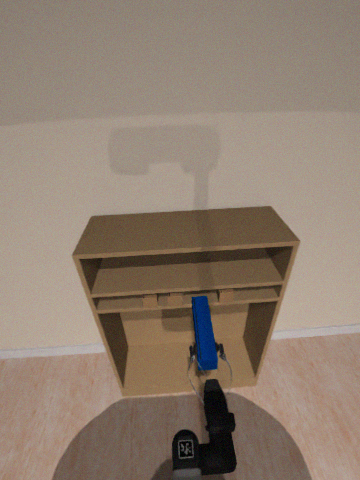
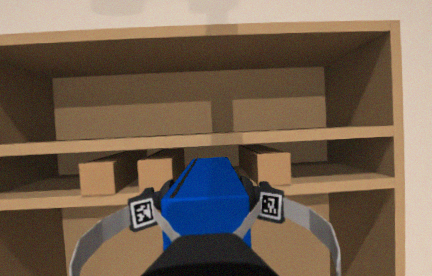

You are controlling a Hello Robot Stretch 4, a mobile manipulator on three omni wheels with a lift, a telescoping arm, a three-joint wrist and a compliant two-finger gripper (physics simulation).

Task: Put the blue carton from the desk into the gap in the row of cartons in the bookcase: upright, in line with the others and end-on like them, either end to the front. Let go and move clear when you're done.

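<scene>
The blue carton (image 1: 204, 330) (image 2: 206, 215) is held lengthwise, its far end pointing at the bookcase. My gripper (image 1: 206, 352) (image 2: 206, 195) is shut on the blue carton near its close end, one fingertip on each side. The bookcase (image 1: 185, 232) (image 2: 398, 150) has a low middle compartment with a row of tan cartons: a left one (image 1: 150, 300) (image 2: 97, 178), a second one (image 1: 175, 299) (image 2: 155, 171) and a right one (image 1: 226, 295) (image 2: 274, 168). The gap lies between the second and right ones. The blue carton's far end appears in front of the gap and hides part of it.
The upper shelf board (image 1: 187, 290) (image 2: 310, 135) runs close above the tan cartons. The lower shelf board (image 1: 125, 308) (image 2: 350, 185) carries them. The side walls of the bookcase stand at both ends. A wall is behind, with a white skirting board (image 1: 50, 352).
</scene>
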